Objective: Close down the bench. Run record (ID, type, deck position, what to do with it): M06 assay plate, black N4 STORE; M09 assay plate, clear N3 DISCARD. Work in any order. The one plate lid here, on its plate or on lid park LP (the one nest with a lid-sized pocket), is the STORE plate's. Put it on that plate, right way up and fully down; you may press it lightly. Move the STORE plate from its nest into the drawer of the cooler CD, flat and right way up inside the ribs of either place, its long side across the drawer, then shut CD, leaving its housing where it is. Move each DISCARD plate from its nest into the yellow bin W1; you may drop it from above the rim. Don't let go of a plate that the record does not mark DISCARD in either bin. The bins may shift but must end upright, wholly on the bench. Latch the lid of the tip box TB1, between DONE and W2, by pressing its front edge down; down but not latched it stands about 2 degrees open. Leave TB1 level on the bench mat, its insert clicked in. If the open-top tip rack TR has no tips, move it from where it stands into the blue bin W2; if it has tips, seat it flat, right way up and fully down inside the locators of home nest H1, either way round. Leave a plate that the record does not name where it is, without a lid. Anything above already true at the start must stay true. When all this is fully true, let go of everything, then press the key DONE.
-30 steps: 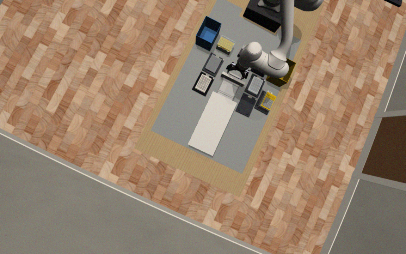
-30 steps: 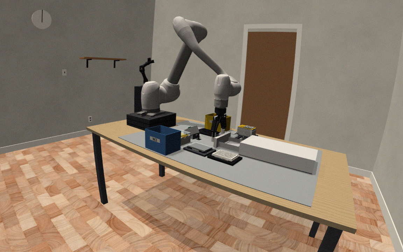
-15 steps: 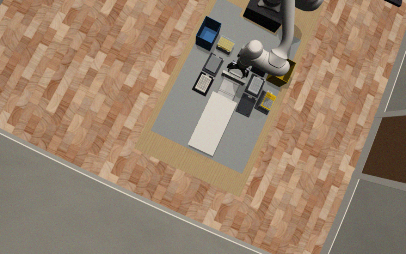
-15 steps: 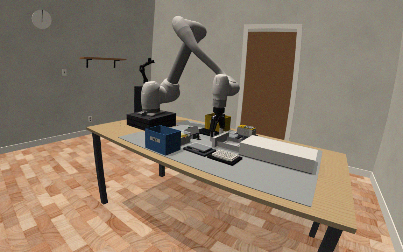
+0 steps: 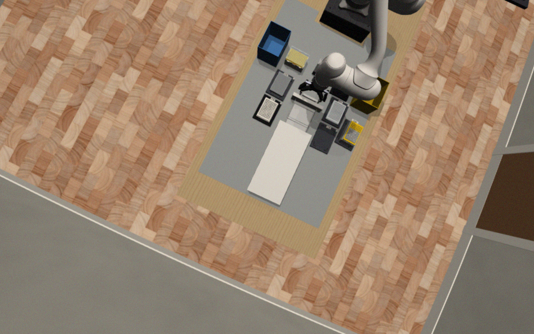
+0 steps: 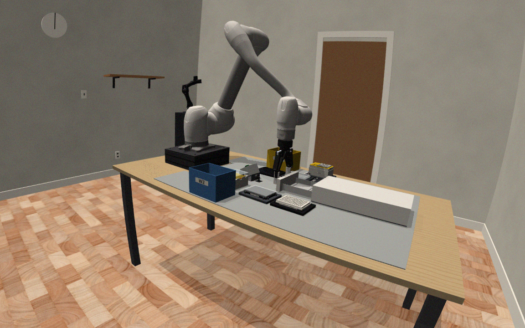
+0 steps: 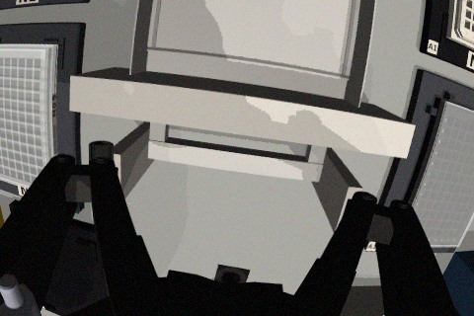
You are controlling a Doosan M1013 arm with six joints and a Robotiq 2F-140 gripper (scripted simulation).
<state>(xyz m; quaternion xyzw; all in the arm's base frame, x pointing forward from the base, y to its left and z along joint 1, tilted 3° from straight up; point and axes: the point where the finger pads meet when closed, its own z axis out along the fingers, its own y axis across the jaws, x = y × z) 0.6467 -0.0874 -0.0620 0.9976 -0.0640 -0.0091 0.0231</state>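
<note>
Now: the grey plate lid 190 mm to the right of my hand, 30 mm behind it and 20 mm below it. Round my hand: nest N3: 190 mm to the left, 40 mm below, 20 mm ahead; then insert: 200 mm behind, 140 mm to the right, 10 mm above; then done key box: 210 mm behind, 20 mm to the left, 10 mm above.
</note>
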